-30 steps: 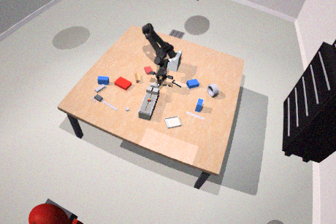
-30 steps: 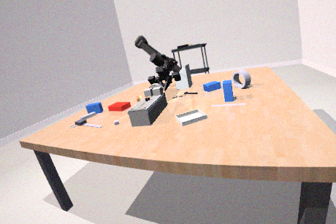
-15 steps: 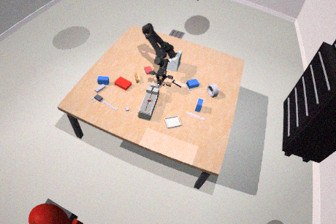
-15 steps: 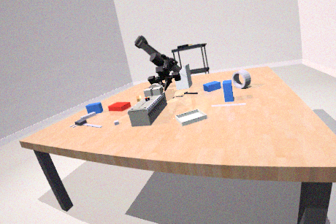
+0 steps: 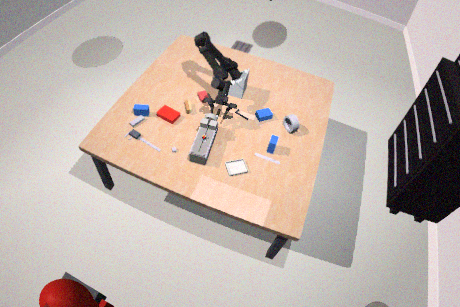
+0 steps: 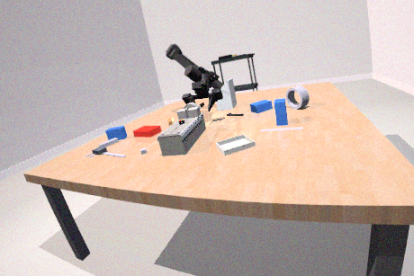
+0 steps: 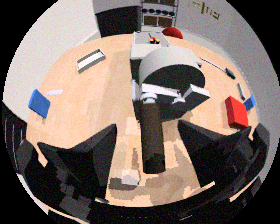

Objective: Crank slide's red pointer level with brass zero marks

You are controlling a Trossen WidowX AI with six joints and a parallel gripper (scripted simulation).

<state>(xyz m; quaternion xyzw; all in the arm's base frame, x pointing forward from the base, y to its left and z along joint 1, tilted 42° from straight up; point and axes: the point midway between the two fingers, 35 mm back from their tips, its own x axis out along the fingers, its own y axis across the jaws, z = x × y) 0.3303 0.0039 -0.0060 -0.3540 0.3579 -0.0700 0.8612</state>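
My gripper tip is 20 mm past the dark crank handle and 30 mm below it. Round my gripper tip: red block 50 mm ahead, 290 mm to the right, 60 mm below; white tray 230 mm ahead, 210 mm to the left, 70 mm below; red pointer 180 mm ahead, 10 mm to the right, 10 mm above.
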